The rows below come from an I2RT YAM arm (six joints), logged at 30 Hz.
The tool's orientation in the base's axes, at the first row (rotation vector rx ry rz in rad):
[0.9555, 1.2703, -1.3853]
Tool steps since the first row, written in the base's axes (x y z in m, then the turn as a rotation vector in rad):
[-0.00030, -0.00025, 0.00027, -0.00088, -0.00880, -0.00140]
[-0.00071, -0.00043, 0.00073, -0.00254, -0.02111, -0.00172]
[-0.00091, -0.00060, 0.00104, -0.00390, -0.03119, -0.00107]
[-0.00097, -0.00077, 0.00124, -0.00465, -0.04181, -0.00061]
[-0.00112, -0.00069, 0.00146, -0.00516, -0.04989, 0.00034]
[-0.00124, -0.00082, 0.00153, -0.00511, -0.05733, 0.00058]
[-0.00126, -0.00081, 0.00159, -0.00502, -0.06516, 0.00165]
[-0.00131, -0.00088, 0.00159, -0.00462, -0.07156, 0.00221]
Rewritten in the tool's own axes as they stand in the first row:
[-0.00016, -0.00036, 0.00026, 0.00286, -0.00089, 0.00844]
[-0.00050, -0.00086, 0.00048, 0.00537, -0.00290, 0.02044]
[-0.00073, -0.00113, 0.00068, 0.00655, -0.00473, 0.03040]
[-0.00089, -0.00124, 0.00087, 0.00786, -0.00595, 0.04090]
[-0.00108, -0.00143, 0.00081, 0.00827, -0.00695, 0.04898]
[-0.00111, -0.00156, 0.00094, 0.00915, -0.00722, 0.05637]
[-0.00116, -0.00159, 0.00094, 0.00928, -0.00764, 0.06426]
[-0.00114, -0.00165, 0.00100, 0.00963, -0.00760, 0.07069]

